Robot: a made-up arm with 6 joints. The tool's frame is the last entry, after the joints. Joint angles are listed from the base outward. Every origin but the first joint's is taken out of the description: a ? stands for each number. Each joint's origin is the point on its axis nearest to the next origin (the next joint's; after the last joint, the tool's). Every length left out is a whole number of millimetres.
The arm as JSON. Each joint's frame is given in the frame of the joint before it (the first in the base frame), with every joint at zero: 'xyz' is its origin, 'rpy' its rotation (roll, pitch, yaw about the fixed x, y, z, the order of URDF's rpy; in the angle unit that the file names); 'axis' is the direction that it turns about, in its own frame. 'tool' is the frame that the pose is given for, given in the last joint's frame.
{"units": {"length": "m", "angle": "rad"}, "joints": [
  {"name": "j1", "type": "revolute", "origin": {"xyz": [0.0, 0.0, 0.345], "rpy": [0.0, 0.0, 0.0]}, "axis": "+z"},
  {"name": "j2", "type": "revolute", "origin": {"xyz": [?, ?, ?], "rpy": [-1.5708, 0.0, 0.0]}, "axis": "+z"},
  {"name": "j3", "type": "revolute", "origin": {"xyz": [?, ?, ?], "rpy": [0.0, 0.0, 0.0]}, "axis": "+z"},
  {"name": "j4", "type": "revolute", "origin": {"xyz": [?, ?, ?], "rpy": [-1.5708, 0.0, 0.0]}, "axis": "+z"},
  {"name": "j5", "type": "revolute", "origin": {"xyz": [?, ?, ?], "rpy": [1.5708, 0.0, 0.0]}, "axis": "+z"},
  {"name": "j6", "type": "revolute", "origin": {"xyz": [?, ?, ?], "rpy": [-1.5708, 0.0, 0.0]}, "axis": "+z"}
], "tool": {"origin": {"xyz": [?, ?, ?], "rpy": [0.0, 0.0, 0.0]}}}
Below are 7 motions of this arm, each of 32 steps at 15 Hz.
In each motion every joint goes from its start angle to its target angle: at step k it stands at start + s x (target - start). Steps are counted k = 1, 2, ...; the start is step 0. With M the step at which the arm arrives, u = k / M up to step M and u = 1 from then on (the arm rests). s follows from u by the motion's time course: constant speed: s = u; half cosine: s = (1 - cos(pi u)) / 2; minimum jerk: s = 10 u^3 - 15 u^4 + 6 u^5.
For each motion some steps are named. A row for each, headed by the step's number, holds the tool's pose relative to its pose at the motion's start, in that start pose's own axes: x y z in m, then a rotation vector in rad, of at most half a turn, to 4 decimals.
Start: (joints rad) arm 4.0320 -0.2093 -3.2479 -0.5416 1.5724 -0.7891
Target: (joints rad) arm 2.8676 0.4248 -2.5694 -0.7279 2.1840 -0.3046
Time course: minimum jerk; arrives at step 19
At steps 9, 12, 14, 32:
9: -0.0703 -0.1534 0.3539 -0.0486 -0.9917 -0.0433
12: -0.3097 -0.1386 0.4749 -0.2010 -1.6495 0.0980
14: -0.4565 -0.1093 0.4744 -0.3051 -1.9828 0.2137
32: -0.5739 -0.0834 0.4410 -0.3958 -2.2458 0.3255

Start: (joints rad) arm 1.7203 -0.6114 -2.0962 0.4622 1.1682 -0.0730
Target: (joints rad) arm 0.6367 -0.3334 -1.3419 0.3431 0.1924 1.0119
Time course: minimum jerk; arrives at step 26
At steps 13, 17, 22, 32:
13: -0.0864 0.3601 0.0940 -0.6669 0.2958 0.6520
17: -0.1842 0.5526 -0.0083 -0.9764 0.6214 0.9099
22: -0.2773 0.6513 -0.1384 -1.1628 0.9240 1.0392
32: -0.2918 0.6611 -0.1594 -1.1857 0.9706 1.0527

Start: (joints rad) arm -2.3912 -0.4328 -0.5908 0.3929 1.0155 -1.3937
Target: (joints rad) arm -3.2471 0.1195 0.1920 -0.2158 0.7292 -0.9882
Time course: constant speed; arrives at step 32
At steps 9, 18, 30, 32:
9: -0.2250 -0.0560 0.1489 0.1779 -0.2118 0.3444
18: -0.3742 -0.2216 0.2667 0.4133 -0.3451 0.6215
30: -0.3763 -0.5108 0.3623 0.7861 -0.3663 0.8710
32: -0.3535 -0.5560 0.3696 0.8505 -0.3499 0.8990

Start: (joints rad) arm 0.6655 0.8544 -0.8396 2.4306 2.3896 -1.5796
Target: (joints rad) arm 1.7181 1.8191 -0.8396 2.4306 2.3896 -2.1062
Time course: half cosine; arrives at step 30
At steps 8, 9, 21, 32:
8: -0.1110 0.0218 -0.0707 -0.1283 -0.0585 0.1022
9: -0.1364 0.0221 -0.0904 -0.1614 -0.0770 0.1249
21: -0.3212 -0.1505 -0.4158 -0.6495 -0.5247 0.3325
32: -0.2820 -0.2550 -0.5095 -0.7997 -0.7569 0.3488

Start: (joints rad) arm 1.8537 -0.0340 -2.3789 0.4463 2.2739 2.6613
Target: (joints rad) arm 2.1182 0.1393 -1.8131 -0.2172 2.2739 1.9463
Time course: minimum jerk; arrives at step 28
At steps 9, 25, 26, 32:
9: -0.0221 -0.0518 0.0691 -0.0268 0.1544 -0.0633
25: -0.0365 -0.1651 0.3852 -0.2401 0.8717 -0.4513
26: -0.0361 -0.1655 0.3879 -0.2429 0.8785 -0.4554
32: -0.0359 -0.1657 0.3892 -0.2442 0.8817 -0.4573

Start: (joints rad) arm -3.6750 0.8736 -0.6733 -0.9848 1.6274 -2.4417
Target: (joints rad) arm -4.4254 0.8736 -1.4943 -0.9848 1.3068 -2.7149
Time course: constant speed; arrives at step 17
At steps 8, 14, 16, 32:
8: -0.1175 -0.1945 -0.0214 -0.4953 -0.0826 0.1991
14: -0.1609 -0.3688 0.0842 -0.7746 -0.1229 0.4309
16: -0.1611 -0.4224 0.1415 -0.8452 -0.1293 0.5217
32: -0.1580 -0.4473 0.1737 -0.8759 -0.1308 0.5692

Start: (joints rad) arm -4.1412 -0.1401 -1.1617 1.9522 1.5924 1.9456
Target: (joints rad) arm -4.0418 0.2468 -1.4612 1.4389 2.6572 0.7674
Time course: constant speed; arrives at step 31
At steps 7, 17, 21, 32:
7: 0.0394 0.0056 0.0319 -0.2192 0.1754 -0.2216
17: 0.1021 0.0219 0.0533 -0.6094 0.3029 -0.4710
21: 0.1264 0.0304 0.0537 -0.7801 0.3068 -0.5432
32: 0.1770 0.0534 0.0365 -1.2019 0.1866 -0.6423

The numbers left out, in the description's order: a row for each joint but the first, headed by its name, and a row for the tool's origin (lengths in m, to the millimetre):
j2: 0.0 0.0 0.0
j3: 0.041 -0.217 0.0
j4: 0.124 0.546 0.0
j5: 0.0 0.0 0.0
j6: 0.115 0.147 0.0
tool: 0.0 0.0 0.0

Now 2 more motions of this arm.
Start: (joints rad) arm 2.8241 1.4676 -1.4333 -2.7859 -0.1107 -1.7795
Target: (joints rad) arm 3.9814 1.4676 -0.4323 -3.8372 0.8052 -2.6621
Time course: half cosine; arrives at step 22
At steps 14, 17, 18, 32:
14: 0.2421 0.3028 -0.0331 -0.1962 -0.1031 -2.0991
17: 0.3290 0.3193 -0.0910 -0.2948 -0.3244 -2.5065
18: 0.3507 0.3198 -0.1088 -0.3239 -0.3946 -2.5954
32: 0.3899 0.3171 -0.1456 -0.3824 -0.5403 -2.7427

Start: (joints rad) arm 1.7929 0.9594 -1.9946 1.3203 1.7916 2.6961
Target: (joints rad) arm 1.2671 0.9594 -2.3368 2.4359 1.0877 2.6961
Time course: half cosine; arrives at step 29
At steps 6, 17, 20, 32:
6: -0.0157 0.0288 -0.0577 -0.0668 -0.1694 -0.0507
17: 0.0255 0.1598 -0.3974 -0.4663 -1.0041 -0.2550
20: 0.0720 0.1854 -0.4868 -0.5993 -1.2086 -0.2958
32: 0.1623 0.2134 -0.6045 -0.8226 -1.4806 -0.3455

